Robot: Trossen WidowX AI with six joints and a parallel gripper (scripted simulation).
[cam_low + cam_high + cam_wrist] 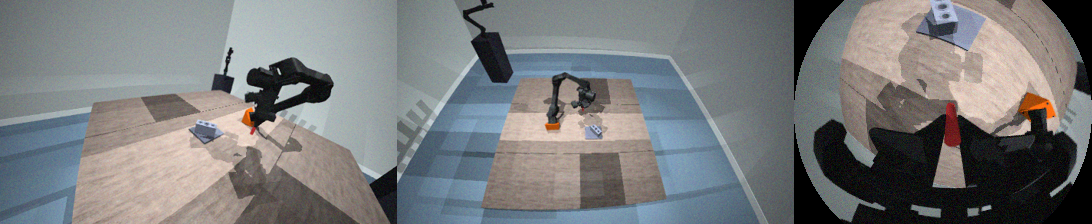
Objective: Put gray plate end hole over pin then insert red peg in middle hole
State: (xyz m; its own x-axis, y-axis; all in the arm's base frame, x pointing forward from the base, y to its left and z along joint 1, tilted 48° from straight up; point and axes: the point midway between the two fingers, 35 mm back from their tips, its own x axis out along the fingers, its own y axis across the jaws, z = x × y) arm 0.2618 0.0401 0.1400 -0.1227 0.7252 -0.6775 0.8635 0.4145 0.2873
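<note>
The gray plate is 16 cm to the right of my gripper tip, 12 cm ahead of it and 7 cm below it. The rest, counted from my gripper tip: base (15 cm to the right, 11 cm below, 10 cm ahead); red peg (right at my gripper tip).
</note>
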